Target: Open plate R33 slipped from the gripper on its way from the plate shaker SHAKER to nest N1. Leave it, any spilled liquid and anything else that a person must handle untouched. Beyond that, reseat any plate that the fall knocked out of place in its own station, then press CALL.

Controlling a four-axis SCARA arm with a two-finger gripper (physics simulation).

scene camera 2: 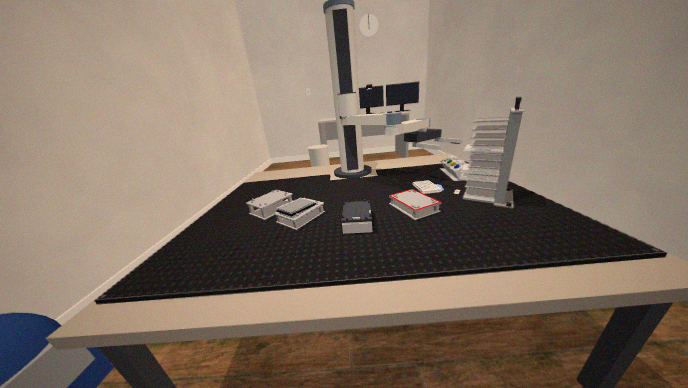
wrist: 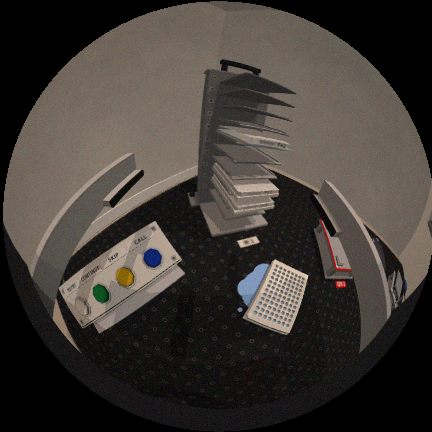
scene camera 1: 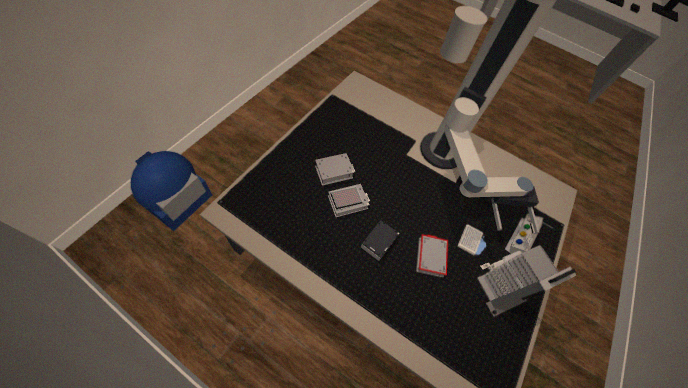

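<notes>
White well plate [wrist: 275, 304], visible to me. Button box [wrist: 123, 278], visible too.
</notes>
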